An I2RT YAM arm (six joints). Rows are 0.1 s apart.
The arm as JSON. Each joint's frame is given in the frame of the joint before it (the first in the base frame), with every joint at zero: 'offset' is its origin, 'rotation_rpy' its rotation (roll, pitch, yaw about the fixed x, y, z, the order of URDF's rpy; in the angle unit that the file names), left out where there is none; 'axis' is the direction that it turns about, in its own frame. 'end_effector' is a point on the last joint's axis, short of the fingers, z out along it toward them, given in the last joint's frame.
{
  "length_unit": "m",
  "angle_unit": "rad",
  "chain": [
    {
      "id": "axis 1",
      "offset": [
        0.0,
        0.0,
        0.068
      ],
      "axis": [
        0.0,
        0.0,
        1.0
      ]
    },
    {
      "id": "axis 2",
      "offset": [
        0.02,
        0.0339,
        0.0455
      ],
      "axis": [
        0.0,
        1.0,
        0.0
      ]
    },
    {
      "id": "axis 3",
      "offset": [
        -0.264,
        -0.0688,
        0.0
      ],
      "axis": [
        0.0,
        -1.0,
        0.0
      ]
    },
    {
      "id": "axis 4",
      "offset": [
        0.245,
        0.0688,
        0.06
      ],
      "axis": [
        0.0,
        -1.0,
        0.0
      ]
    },
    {
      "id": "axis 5",
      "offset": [
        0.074,
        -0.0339,
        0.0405
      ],
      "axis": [
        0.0,
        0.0,
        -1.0
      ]
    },
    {
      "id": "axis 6",
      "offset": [
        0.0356,
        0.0,
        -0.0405
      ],
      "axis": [
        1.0,
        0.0,
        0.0
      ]
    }
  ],
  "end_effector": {
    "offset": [
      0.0,
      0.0,
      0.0
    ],
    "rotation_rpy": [
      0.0,
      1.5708,
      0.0
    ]
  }
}
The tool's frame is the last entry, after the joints.
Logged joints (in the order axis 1, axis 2, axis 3, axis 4, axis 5, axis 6), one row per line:
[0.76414, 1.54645, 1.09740, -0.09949, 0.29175, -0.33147]
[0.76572, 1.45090, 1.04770, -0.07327, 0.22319, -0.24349]
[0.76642, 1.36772, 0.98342, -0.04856, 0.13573, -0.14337]
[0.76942, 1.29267, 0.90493, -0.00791, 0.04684, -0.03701]
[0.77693, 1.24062, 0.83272, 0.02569, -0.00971, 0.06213]
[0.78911, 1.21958, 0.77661, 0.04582, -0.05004, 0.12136]
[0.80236, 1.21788, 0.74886, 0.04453, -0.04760, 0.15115]
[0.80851, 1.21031, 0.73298, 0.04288, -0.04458, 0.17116]
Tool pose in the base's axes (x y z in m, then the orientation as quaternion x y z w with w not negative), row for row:
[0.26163, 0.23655, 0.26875, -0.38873, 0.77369, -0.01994, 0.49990]
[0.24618, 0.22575, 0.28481, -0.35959, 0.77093, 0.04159, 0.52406]
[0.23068, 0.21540, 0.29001, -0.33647, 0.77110, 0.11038, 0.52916]
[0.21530, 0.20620, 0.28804, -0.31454, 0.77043, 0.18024, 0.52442]
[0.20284, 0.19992, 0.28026, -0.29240, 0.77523, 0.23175, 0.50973]
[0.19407, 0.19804, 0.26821, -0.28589, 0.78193, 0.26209, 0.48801]
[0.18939, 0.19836, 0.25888, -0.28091, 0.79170, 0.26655, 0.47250]
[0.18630, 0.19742, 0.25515, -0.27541, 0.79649, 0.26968, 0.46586]
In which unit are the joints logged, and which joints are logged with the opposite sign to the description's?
The joints are logged in radians. Opposite sign: none.
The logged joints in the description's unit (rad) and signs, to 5 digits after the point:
[0.76414, 1.54645, 1.09740, -0.09949, 0.29175, -0.33147]
[0.76572, 1.45090, 1.04770, -0.07327, 0.22319, -0.24349]
[0.76642, 1.36772, 0.98342, -0.04856, 0.13573, -0.14337]
[0.76942, 1.29267, 0.90493, -0.00791, 0.04684, -0.03701]
[0.77693, 1.24062, 0.83272, 0.02569, -0.00971, 0.06213]
[0.78911, 1.21958, 0.77661, 0.04582, -0.05004, 0.12136]
[0.80236, 1.21788, 0.74886, 0.04453, -0.04760, 0.15115]
[0.80851, 1.21031, 0.73298, 0.04288, -0.04458, 0.17116]

